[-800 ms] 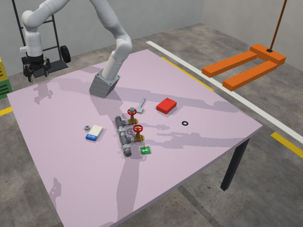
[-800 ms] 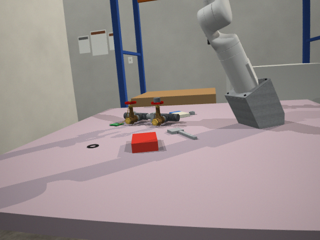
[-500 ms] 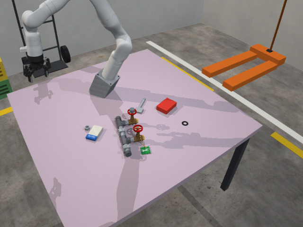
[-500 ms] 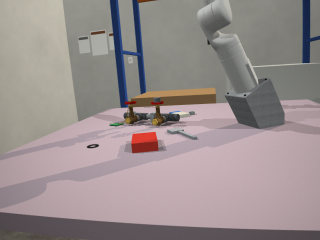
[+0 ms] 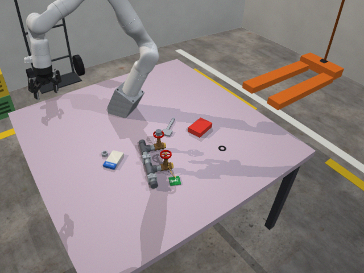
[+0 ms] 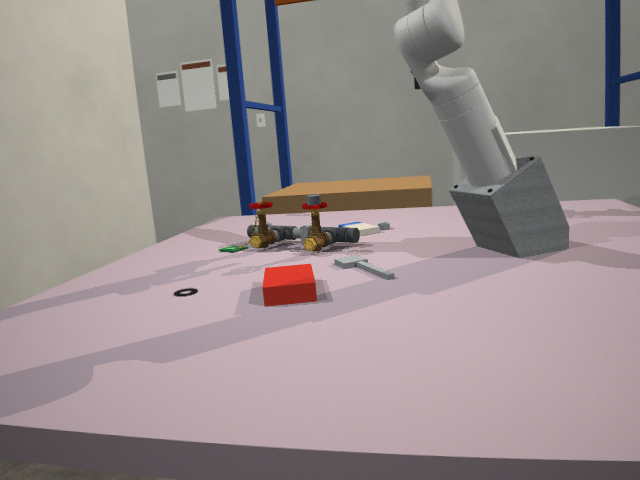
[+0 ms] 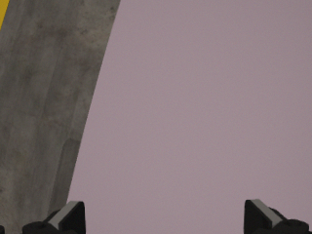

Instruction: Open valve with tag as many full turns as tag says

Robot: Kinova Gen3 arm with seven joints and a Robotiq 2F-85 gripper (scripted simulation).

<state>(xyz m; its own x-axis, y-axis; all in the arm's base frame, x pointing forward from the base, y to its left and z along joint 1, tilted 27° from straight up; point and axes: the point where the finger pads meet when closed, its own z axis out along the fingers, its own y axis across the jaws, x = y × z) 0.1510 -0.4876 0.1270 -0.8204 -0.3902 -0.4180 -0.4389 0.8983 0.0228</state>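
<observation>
The green tag is 350 mm ahead of my hand, 480 mm to the left of it and 360 mm below it. Also, from my hand: grey nut: 70 mm ahead, 200 mm to the left, 360 mm below; then grey hammer-shaped tool: 20 mm behind, 570 mm to the left, 360 mm below; then blue box: 120 mm ahead, 230 mm to the left, 360 mm below.
</observation>
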